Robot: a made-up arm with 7 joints.
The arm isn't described. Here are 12 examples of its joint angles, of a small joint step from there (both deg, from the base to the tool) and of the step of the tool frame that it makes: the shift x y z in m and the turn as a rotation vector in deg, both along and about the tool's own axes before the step.
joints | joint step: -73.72 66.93 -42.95 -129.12 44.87 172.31 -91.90 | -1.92 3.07 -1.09 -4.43 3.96 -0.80 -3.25
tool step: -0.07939 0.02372 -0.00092 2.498 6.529 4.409
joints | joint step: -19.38 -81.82 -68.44 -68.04 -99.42 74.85 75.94 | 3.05 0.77 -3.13 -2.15 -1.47 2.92 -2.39
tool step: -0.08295 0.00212 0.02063 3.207 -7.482 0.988
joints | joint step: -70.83 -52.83 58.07 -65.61 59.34 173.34 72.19 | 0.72 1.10 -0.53 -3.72 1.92 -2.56 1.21
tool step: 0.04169 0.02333 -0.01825 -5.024 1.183 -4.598
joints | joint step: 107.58 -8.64 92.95 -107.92 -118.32 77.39 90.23 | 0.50 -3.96 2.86 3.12 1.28 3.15 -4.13
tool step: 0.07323 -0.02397 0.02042 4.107 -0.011 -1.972
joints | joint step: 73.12 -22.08 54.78 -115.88 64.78 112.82 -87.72 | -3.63 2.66 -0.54 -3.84 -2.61 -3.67 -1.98
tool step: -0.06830 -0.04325 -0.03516 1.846 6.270 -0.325
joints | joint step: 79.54 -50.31 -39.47 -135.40 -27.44 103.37 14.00 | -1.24 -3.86 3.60 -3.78 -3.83 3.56 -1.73
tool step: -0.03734 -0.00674 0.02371 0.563 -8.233 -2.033
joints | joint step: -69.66 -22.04 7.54 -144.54 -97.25 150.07 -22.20 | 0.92 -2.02 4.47 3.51 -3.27 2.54 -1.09
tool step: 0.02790 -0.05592 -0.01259 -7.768 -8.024 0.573
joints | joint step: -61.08 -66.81 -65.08 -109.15 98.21 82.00 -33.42 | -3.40 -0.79 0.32 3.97 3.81 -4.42 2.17
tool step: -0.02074 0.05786 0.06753 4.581 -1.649 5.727
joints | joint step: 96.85 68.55 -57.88 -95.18 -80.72 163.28 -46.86 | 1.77 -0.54 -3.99 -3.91 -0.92 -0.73 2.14
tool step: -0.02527 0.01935 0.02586 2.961 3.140 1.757
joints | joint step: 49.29 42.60 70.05 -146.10 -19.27 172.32 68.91 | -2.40 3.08 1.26 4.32 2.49 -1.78 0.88
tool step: 0.03787 0.00660 0.03899 2.197 6.049 -2.387
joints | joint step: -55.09 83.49 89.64 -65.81 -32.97 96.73 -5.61 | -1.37 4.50 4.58 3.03 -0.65 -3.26 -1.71
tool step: 0.00543 -0.05504 -0.01657 5.393 0.356 -1.061
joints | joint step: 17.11 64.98 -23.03 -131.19 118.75 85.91 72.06 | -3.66 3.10 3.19 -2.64 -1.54 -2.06 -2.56
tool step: 0.07290 0.02503 0.02435 -2.376 3.220 -2.832
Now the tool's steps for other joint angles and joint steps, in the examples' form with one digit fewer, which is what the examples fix.
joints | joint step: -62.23 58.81 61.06 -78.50 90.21 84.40 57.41 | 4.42 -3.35 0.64 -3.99 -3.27 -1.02 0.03
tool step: 0.0559 0.0913 -0.0577 -7.94 0.78 -6.86
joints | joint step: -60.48 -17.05 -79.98 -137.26 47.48 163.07 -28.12 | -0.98 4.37 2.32 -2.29 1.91 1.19 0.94
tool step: -0.0290 0.0059 -0.0054 -4.12 -0.98 0.34
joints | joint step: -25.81 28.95 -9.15 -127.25 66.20 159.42 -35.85 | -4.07 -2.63 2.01 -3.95 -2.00 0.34 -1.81
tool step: -0.0043 -0.0311 -0.0181 -0.63 -0.22 1.13
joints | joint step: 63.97 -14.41 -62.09 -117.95 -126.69 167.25 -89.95 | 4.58 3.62 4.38 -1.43 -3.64 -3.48 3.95
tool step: 0.0208 -0.0630 -0.0866 -3.45 -4.64 5.27
